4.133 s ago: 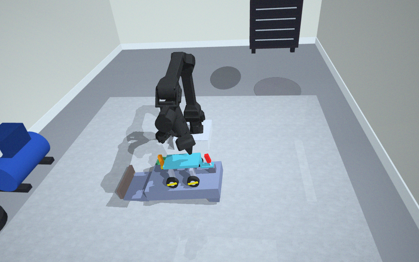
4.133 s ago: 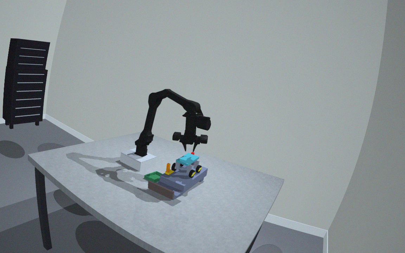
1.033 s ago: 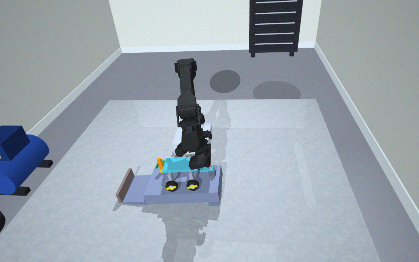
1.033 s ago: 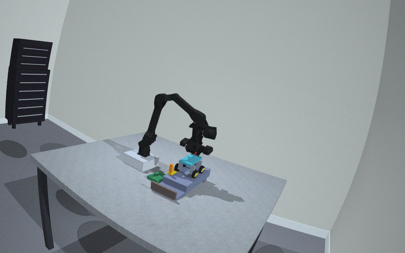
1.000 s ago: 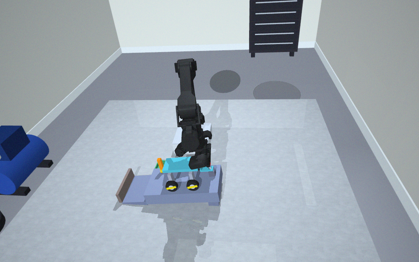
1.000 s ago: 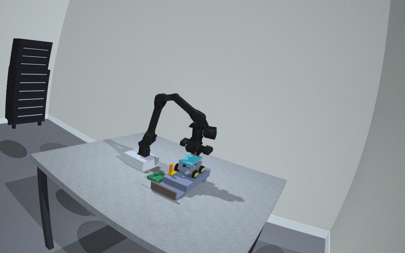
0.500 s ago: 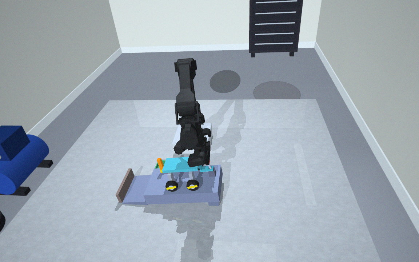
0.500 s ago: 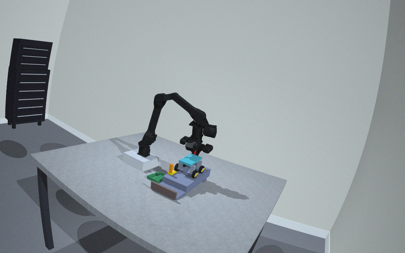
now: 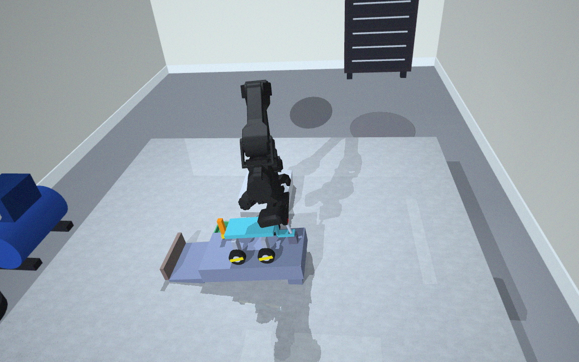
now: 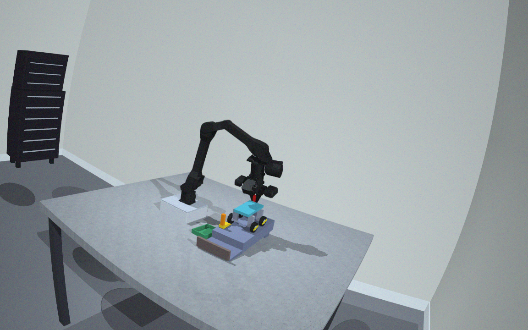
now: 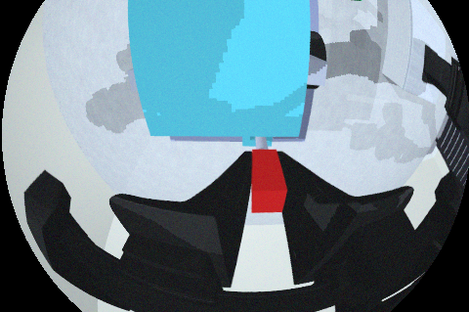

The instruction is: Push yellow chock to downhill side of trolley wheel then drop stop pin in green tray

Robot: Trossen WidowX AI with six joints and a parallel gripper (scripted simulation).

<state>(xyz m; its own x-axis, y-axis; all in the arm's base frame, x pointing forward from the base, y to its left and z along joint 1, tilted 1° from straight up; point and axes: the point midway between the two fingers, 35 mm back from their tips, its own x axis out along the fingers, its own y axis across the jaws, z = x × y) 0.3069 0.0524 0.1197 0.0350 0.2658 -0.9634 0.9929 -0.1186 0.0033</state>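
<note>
Right now the green tray is 13 cm behind my gripper tip, 18 cm to the right of it and 16 cm below it. Also, from my gripper tip: blue-grey ramp (1 cm ahead, 10 cm to the right, 10 cm below); red-headed stop pin (right at my gripper tip); trolley (1 cm ahead, 9 cm to the right, 4 cm below).
</note>
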